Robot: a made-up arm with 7 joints.
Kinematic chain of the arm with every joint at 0, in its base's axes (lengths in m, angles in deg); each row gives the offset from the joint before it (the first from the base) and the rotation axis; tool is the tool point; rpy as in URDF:
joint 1: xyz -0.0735 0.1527 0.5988 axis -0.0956 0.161 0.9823
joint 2: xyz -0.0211 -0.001 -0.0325 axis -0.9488 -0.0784 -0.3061
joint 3: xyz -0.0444 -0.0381 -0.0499 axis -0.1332 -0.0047 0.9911
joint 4: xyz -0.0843 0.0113 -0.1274 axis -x
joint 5: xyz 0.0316 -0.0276 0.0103 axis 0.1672 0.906 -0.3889
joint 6: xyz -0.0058 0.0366 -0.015 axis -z
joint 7: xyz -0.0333 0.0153 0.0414 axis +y
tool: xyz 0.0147 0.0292 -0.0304 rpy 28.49 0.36 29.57
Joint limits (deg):
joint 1: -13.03..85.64
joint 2: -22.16..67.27
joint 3: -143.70..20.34
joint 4: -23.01..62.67
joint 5: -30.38..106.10
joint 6: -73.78..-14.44
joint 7: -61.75..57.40
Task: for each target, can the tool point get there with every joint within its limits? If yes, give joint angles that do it. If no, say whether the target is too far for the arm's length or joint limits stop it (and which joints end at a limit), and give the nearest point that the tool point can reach.
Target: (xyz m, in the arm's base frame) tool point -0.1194 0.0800 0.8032
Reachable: no: joint limits stop it (at a limit: joint 2, joint 3, joint 6, joint 7) | nearest point -0.1038 0.0215 0.5857 | short by 0.226 m
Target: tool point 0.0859 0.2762 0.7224
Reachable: no: joint limits stop it (at a limit: joint 1, joint 2, joint 3, joint 6, joint 7) | nearest point 0.0760 0.1537 0.5703 | short by 0.196 m
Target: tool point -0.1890 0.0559 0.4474
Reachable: yes | joints 56.02 1.37 -22.77 10.97 41.23 -50.55 -2.26
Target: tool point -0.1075 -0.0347 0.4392
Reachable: yes | joints 67.44 30.81 1.78 46.49 46.65 -56.66 18.55
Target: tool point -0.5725 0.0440 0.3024
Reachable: no: too far | nearest point -0.3014 0.0463 0.4219 | short by 0.296 m
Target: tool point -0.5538 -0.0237 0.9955
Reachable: no: too far | nearest point -0.2921 0.0224 0.5487 | short by 0.520 m
